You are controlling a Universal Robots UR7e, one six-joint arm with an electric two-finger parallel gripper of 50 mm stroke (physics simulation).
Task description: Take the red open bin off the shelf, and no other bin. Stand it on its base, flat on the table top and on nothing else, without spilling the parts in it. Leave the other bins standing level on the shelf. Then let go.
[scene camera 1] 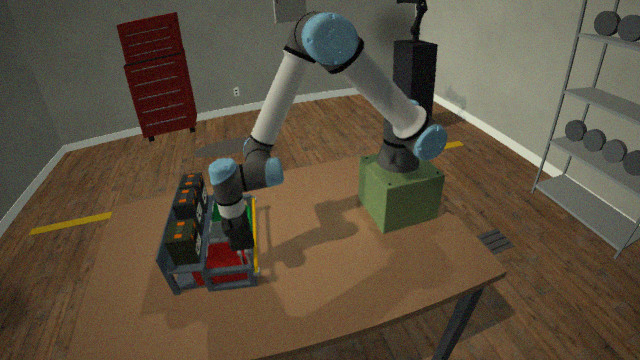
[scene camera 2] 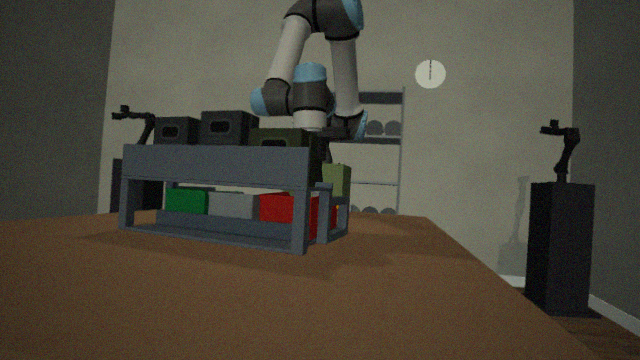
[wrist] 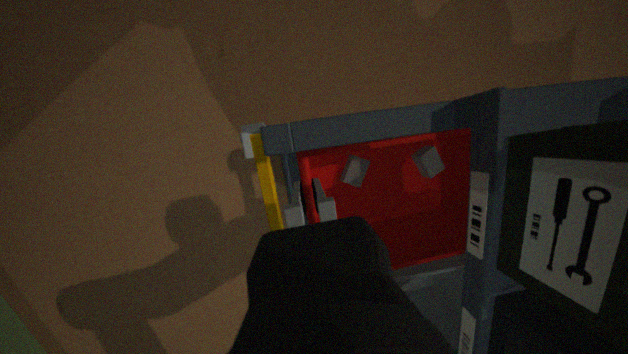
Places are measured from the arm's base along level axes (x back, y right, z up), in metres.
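Pixels of known places: gripper, between the fingertips: (wrist: 308, 189); arm's base, origin of its link: (scene camera 1: 398, 162).
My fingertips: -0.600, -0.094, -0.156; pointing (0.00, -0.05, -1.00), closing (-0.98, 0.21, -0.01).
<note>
Ahead of a thing's pixels: the offset from my fingertips to its top centre, as dx, dy, dz. "spot": to the spot under its first point. Level surfaces: height alone.
The red open bin @[-0.077, +0.029, +0.057] (scene camera 1: 222, 254) (scene camera 2: 276, 207) (wrist: 415, 215) is in the lower tier of the blue-grey shelf (scene camera 1: 232, 286) (scene camera 2: 215, 162) (wrist: 370, 125), at the end nearest scene camera 1. Two grey parts @[spot: -0.054, +0.001, -0.001] (wrist: 356, 171) @[spot: -0.132, +0.022, -0.004] (wrist: 428, 161) show inside it. My gripper (scene camera 1: 243, 257) (wrist: 308, 189) points down and is shut on the bin's front wall, one finger inside and one outside. The bin looks upright or nearly so; whether its base touches the tier is hidden. A grey bin @[-0.043, +0.142, +0.049] (scene camera 1: 216, 231) (scene camera 2: 232, 205) and a green bin @[-0.014, +0.251, +0.049] (scene camera 1: 216, 215) (scene camera 2: 186, 201) stand beyond it in the same tier.
A yellow rail @[+0.061, +0.118, +0.033] (scene camera 1: 255, 235) (wrist: 267, 185) runs along the shelf's front, close outside my fingers. Dark bins @[-0.163, +0.055, +0.166] (scene camera 1: 184, 242) @[-0.131, +0.169, +0.201] (scene camera 1: 186, 200) @[spot: -0.101, +0.264, +0.190] (scene camera 1: 191, 181) stand on the upper tier behind. The wooden table @[dz -0.033] (scene camera 1: 320, 280) lies in front of the shelf, with the green robot base (scene camera 1: 410, 202) farther right.
</note>
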